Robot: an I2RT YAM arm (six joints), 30 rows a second.
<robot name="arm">
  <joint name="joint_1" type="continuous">
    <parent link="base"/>
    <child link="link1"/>
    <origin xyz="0 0 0.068" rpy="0 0 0"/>
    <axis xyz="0 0 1"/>
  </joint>
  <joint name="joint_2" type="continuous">
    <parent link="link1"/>
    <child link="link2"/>
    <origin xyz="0.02 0.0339 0.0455" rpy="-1.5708 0 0"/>
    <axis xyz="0 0 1"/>
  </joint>
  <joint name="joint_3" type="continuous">
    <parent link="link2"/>
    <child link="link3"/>
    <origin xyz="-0.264 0 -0.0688" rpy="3.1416 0 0"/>
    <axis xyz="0 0 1"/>
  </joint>
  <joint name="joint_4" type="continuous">
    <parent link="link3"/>
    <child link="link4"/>
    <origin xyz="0.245 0.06 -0.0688" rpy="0 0 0"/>
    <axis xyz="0 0 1"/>
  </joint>
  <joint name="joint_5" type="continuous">
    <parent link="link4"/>
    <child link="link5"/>
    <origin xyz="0.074 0.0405 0.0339" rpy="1.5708 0 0"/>
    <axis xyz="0 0 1"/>
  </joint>
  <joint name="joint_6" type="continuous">
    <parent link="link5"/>
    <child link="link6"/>
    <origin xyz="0.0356 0 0.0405" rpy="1.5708 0 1.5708"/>
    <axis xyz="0 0 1"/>
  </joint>
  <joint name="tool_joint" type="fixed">
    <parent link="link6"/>
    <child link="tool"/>
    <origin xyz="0 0 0" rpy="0 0 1.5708"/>
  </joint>
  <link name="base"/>
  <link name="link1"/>
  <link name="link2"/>
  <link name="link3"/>
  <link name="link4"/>
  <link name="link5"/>
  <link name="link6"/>
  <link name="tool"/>
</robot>
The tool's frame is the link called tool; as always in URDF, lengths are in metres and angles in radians. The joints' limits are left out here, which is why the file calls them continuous.
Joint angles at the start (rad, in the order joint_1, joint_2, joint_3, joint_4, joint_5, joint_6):
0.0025 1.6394 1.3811 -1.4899 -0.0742 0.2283
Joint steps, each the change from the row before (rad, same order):
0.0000 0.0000 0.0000 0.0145 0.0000 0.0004
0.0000 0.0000 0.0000 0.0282 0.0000 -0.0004
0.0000 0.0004 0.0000 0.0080 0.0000 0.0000
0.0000 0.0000 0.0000 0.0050 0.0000 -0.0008
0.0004 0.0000 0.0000 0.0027 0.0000 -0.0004
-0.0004 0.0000 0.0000 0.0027 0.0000 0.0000
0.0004 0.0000 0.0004 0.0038 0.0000 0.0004
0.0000 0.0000 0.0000 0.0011 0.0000 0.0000
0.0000 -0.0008 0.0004 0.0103 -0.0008 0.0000
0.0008 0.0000 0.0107 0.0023 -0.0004 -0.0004
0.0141 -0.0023 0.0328 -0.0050 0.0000 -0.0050
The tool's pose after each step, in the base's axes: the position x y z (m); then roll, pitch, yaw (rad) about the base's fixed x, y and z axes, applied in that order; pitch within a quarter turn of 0, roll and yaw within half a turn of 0. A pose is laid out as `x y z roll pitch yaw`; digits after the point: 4 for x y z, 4 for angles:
0.2725 0.0033 0.2643 3.1066 -0.1754 2.9124
0.2756 0.0033 0.2638 3.1000 -0.1480 2.9139
0.2765 0.0033 0.2636 3.0982 -0.1406 2.9141
0.2771 0.0033 0.2635 3.0970 -0.1357 2.9151
0.2773 0.0034 0.2635 3.0963 -0.1330 2.9160
0.2776 0.0033 0.2634 3.0957 -0.1304 2.9156
0.2781 0.0034 0.2635 3.0948 -0.1263 2.9158
0.2782 0.0034 0.2635 3.0945 -0.1252 2.9158
0.2793 0.0035 0.2637 3.0911 -0.1142 2.9161
0.2807 0.0037 0.2662 3.0877 -0.1016 2.9176
0.2832 0.0077 0.2749 3.0806 -0.0720 2.9373

